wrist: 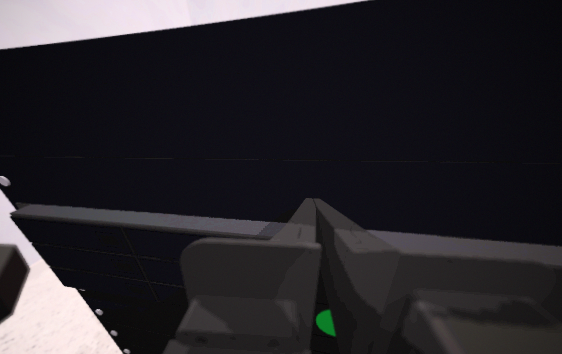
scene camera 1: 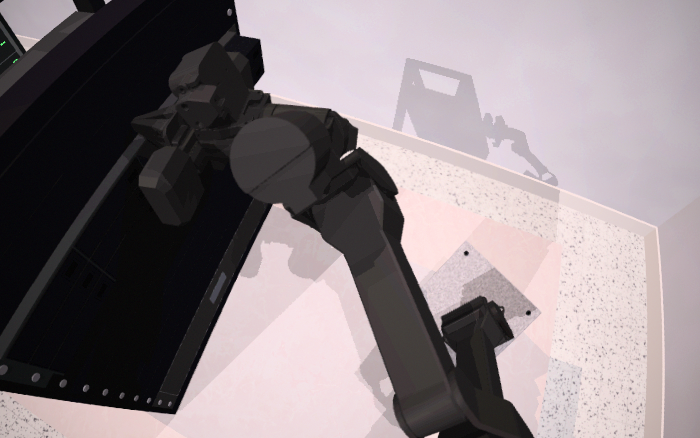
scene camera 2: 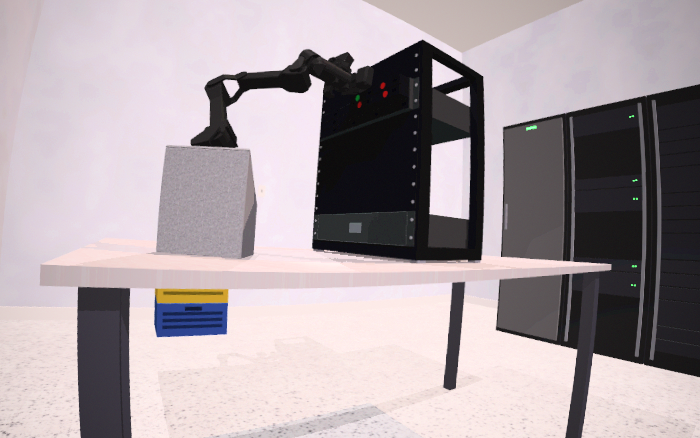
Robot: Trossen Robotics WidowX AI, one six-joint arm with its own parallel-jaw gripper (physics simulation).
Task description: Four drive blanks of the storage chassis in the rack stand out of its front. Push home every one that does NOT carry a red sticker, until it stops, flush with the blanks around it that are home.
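Seen in the pictures: gripper, between the fingertips: (wrist: 311,205) (scene camera 1: 133,124); arm's base, origin of its link: (scene camera 1: 483,323) (scene camera 2: 200,174).
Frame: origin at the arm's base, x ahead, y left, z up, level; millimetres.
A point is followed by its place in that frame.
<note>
My gripper (scene camera 1: 134,123) @(x 473, y 13, z 333 mm) (wrist: 311,205) @(x 473, y 13, z 333 mm) is shut and empty, its tips close to the front of the storage chassis (scene camera 2: 338,123) @(x 468, y 142, z 261 mm) (wrist: 95,239) @(x 470, y 178, z 299 mm), near its top edge in the wrist view. A green sticker (scene camera 2: 357,97) @(x 429, y 3, z 302 mm) (wrist: 326,322) @(x 429, y 7, z 300 mm) shows below the fingers, with a red sticker (scene camera 2: 359,104) @(x 424, y -15, z 273 mm) just under it in scene camera 2. Two more red stickers (scene camera 2: 382,85) @(x 419, y -115, z 301 mm) (scene camera 2: 385,94) @(x 418, y -129, z 270 mm) sit further right, one above the other. A dark block (scene camera 1: 253,57) @(x 417, y -158, z 300 mm) stands out beyond the gripper in scene camera 1. The arm and shadow hide the other blanks; how far each stands out cannot be told.
The black rack (scene camera 1: 103,67) @(x 476, y 11, z 404 mm) (scene camera 2: 422,154) @(x 471, y -216, z 102 mm) stands on the table (scene camera 2: 309,273) @(x 78, y -342, z -171 mm); dark panels (wrist: 250,100) @(x 478, y 45, z 392 mm) cover its front above the chassis. A grey lip (wrist: 125,217) @(x 477, y 151, z 316 mm) runs along the chassis top. The arm's grey pedestal (scene camera 2: 203,201) @(x -8, y -78, z -64 mm) stands left of the rack. Server cabinets (scene camera 2: 534,206) stand behind at right.
</note>
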